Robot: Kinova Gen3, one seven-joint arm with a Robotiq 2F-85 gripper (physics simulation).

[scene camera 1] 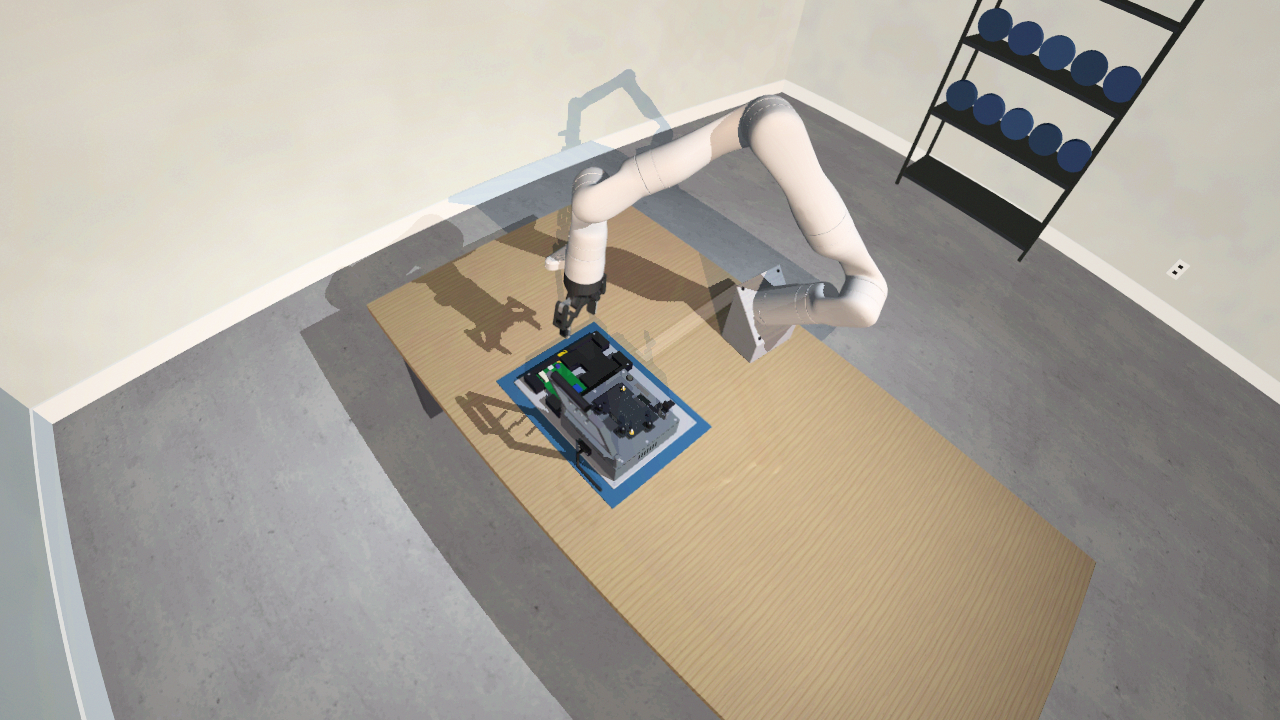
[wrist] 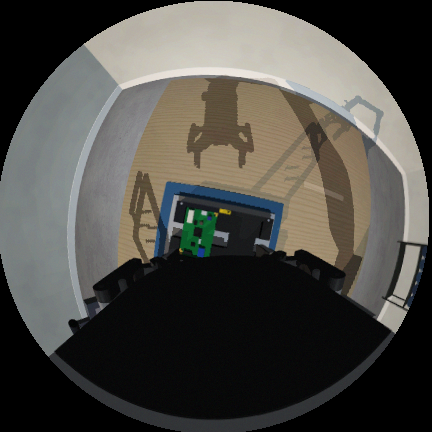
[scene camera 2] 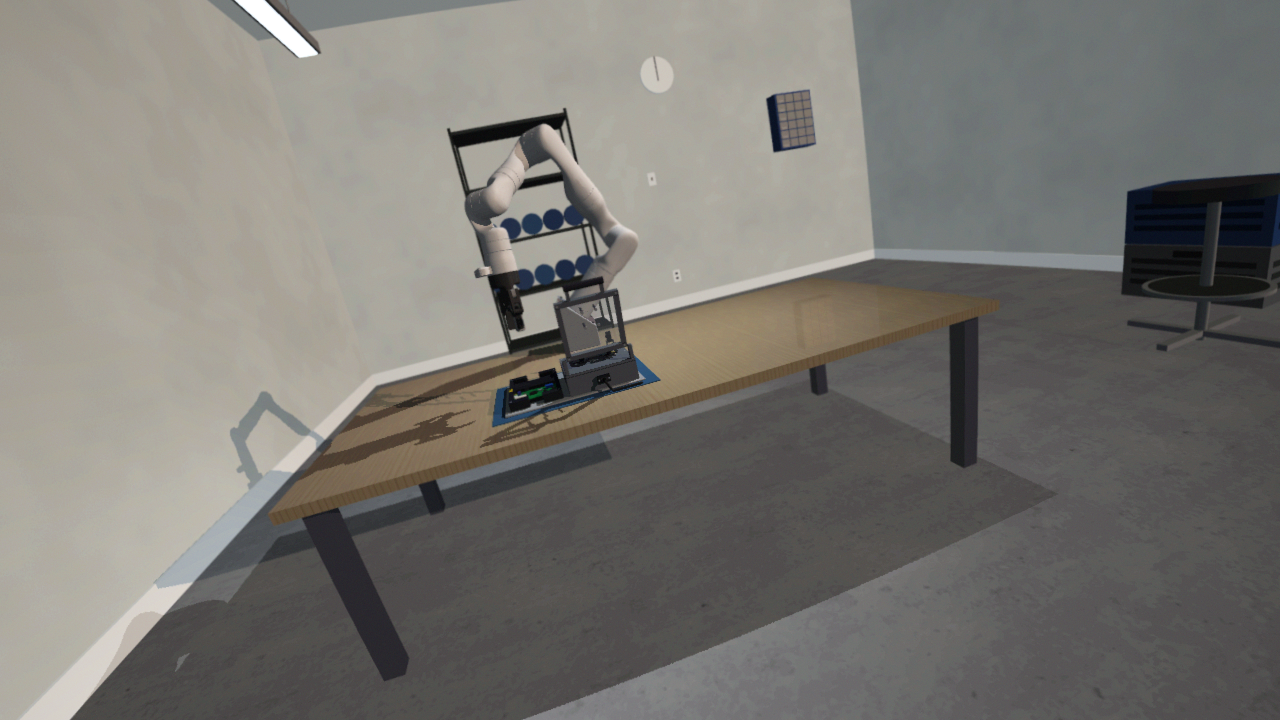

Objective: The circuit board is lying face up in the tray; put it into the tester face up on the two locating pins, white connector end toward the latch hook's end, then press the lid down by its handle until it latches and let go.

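Seen in the pictures: gripper, fingertip midpoint: (scene camera 1: 578, 324) (scene camera 2: 516, 330); arm's base at its link origin: (scene camera 1: 766, 306).
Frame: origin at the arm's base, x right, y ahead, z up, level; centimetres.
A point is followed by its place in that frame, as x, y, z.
The green circuit board (scene camera 1: 563, 380) (scene camera 2: 537, 393) {22.1, 47.7, -10.1} (wrist: 198, 232) {22.9, 46.1, -9.9} lies face up in the black tray (scene camera 1: 601, 360) {21.0, 35.1, -10.4} (wrist: 244, 231) {24.4, 36.0, -10.4}. Its white connector (wrist: 190, 216) {26.2, 48.2, -9.4} is at its upper end in the wrist view. The grey tester (scene camera 1: 633, 457) {-3.0, 49.9, -7.2} (scene camera 2: 590, 379) {9.2, 54.0, -8.6} stands beside the tray. Its lid (scene camera 2: 619, 313) {-0.8, 57.0, 5.9} stands raised, with a black handle (scene camera 1: 569, 391) {6.0, 58.7, 15.3} (scene camera 2: 584, 284) {6.1, 59.1, 14.6} along its top. Small gold-coloured parts show on the tester's dark bed (scene camera 1: 627, 410) {4.9, 43.6, -5.3}. My gripper (scene camera 1: 578, 324) {22.6, 41.2, 5.5} (scene camera 2: 514, 324) {22.6, 41.2, 5.5} (wrist: 217, 255) {22.6, 41.2, 5.5} is open and empty, above and just beyond the tray's far side in scene camera 1. The fingertips are partly hidden in the wrist view.
Tray and tester stand on a blue-edged mat (scene camera 1: 613, 497) {-5.1, 57.5, -12.0} (scene camera 2: 651, 377) {-5.5, 56.0, -11.9} (wrist: 200, 188) {33.0, 47.3, -12.0} on the wooden table (scene camera 1: 805, 537) {-39.8, 36.3, -12.2} (scene camera 2: 805, 331) {-51.3, 56.1, -12.2}. The raised lid stands up near the tray. A black cable (scene camera 1: 587, 474) {2.1, 57.8, -11.3} lies beside the tester. The arm's mount (scene camera 1: 750, 324) {-0.2, 6.8, -1.3} is behind the mat.
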